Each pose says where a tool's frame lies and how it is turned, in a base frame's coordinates. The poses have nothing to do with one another.
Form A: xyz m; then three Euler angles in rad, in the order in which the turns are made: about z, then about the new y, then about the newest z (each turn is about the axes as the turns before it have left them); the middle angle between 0 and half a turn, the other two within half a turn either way.
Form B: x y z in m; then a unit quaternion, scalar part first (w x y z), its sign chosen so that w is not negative. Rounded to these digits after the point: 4 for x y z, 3 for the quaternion.
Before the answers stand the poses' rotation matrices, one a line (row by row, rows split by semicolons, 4 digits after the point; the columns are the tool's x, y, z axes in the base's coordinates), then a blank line. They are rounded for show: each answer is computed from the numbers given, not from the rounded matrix.
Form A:
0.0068 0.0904 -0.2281 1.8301 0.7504 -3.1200
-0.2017 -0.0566 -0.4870 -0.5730 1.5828 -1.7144
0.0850 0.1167 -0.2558 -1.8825 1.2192 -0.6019
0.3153 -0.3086 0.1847 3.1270 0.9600 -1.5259
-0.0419 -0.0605 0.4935 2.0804 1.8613 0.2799
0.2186 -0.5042 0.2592 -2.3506 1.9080 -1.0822
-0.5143 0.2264 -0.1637 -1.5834 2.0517 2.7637
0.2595 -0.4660 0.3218 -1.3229 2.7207 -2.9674
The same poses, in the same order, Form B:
0.2084 0.9623 -0.1749; -0.7013 0.2716 0.6591; 0.6818 -0.0147 0.7314
-0.5351 -0.0876 0.8402; -0.8326 -0.1138 -0.5421; 0.1431 -0.9896 -0.0120
-0.6260 0.7247 -0.2879; -0.0965 -0.4384 -0.8936; -0.7738 -0.5316 0.3444
-0.0112 -0.5735 -0.8191; 0.9993 -0.0365 0.0120; -0.0368 -0.8184 0.5735
-0.1069 -0.8776 -0.4674; -0.3751 -0.3998 0.8364; -0.9208 0.2647 -0.2864
-0.5187 0.5392 -0.6635; 0.7313 -0.1223 -0.6710; -0.4430 -0.8333 -0.3308
0.3635 -0.9315 -0.0112; -0.4346 -0.1589 -0.8865; 0.8240 0.3271 -0.4626
0.0525 -0.9936 0.1003; -0.9140 -0.0883 -0.3961; 0.4024 -0.0708 -0.9127

0.0068 0.0904 -0.2281 0.744 -0.227 -0.288 -0.559
-0.2017 -0.0566 -0.4870 0.291 -0.384 0.599 -0.640
0.0850 0.1167 -0.2558 0.265 0.342 0.459 -0.776
0.3153 -0.3086 0.1847 0.618 -0.336 -0.317 0.637
-0.0419 -0.0605 0.4935 0.227 -0.628 0.498 0.552
0.2186 -0.5042 0.2592 0.084 -0.483 -0.657 0.572
-0.5143 0.2264 -0.1637 0.431 0.704 -0.485 0.288
0.2595 -0.4660 0.3218 0.113 0.717 -0.666 0.175

